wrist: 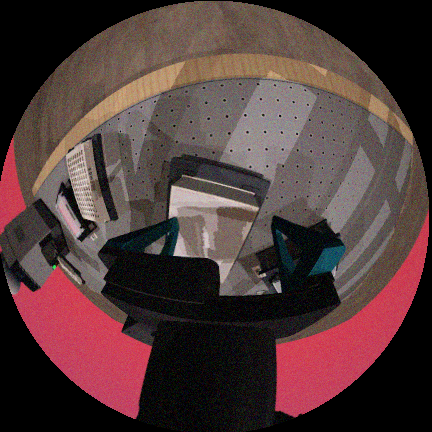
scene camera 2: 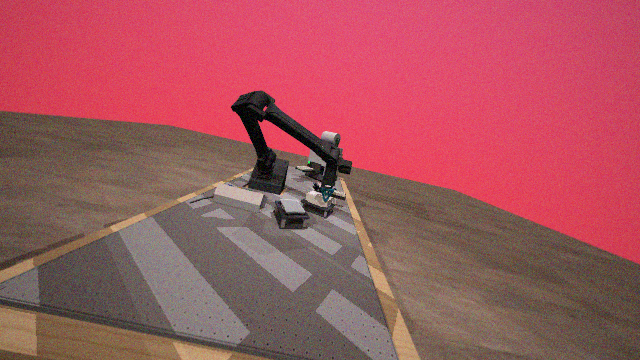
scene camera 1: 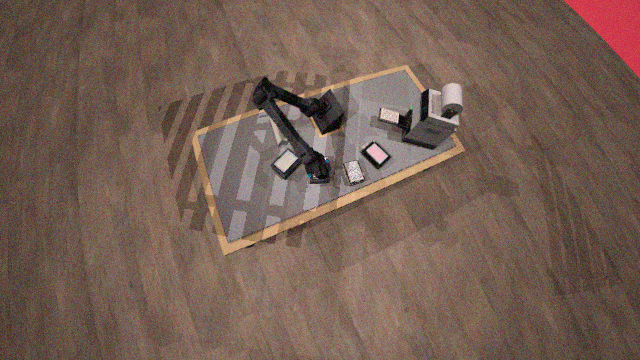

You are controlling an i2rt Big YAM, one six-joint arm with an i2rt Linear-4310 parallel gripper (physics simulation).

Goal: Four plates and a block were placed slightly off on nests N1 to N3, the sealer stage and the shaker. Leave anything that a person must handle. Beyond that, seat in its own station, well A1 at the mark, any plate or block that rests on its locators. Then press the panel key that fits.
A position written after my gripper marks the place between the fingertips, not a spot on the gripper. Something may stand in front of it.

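Observation:
There is a button box (scene camera 2: 229, 195) that I can see. I see my gripper (wrist: 224, 221) too.

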